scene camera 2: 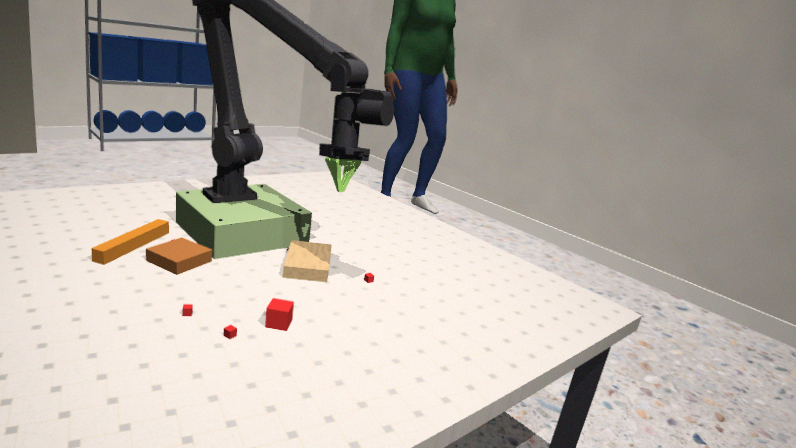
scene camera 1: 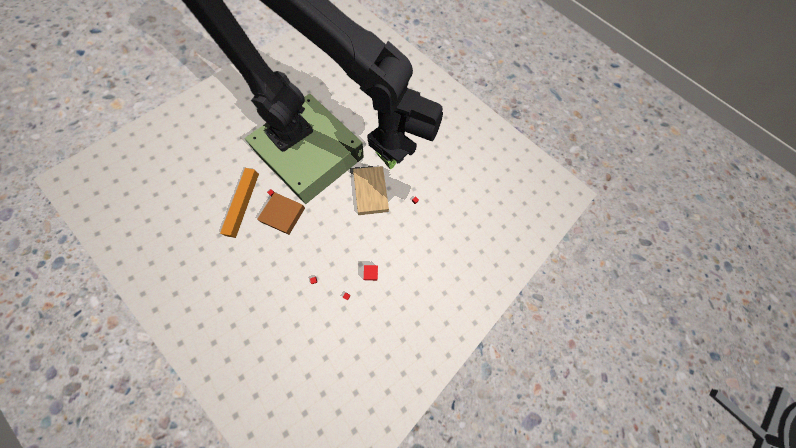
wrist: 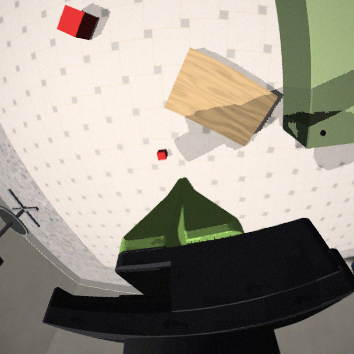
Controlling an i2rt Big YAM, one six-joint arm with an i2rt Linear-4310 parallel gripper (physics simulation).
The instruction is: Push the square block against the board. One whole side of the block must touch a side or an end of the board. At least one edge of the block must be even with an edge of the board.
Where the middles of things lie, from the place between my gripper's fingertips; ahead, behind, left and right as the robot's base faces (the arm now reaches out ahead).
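Scene:
Red cube (scene camera 2: 279, 313): 15 cm ahead of my hand, 21 cm to the right, 17 cm below. Brown square block (scene camera 2: 177, 256): 17 cm behind my hand, 29 cm to the right, 18 cm below. Orange board (scene camera 2: 106, 252): 28 cm behind my hand, 36 cm to the right, 18 cm below. Light wooden block (scene camera 2: 310, 261): 5 cm behind my hand, 3 cm to the right, 18 cm below.

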